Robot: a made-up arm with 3 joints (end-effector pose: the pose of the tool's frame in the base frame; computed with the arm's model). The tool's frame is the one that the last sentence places.
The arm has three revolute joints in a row. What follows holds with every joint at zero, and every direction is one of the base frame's.
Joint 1 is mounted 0.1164 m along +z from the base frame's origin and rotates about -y.
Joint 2 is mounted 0.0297 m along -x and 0.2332 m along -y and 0.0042 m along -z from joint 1 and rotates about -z.
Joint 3 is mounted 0.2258 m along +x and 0.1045 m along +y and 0.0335 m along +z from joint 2 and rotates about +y.
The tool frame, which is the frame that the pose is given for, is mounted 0.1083 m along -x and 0.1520 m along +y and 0.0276 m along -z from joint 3; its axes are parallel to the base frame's.
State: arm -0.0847 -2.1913 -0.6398
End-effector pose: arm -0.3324 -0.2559 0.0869 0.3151 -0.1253 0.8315 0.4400
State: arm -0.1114 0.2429 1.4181
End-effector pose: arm 0.2221 -0.0280 0.2245 0.0736 0.6873 -0.0962 0.7162
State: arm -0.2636 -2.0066 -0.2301
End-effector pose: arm -0.3106 -0.2267 0.1772 0.2060 0.0090 0.8177 0.5374
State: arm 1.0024 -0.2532 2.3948
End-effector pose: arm -0.0050 0.0869 0.3373 -0.1252 0.6362 -0.0161 0.7611
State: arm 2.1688 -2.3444 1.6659
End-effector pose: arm 0.0866 -0.2632 -0.2589 -0.8668 -0.0966 -0.3130 0.3759
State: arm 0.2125 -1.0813 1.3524
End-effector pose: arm -0.1969 0.0422 0.2059 -0.3629 0.4626 0.3650 0.7218
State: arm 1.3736 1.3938 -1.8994
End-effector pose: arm 0.1166 -0.4704 0.3718 0.1668 0.7652 0.6198 0.0503
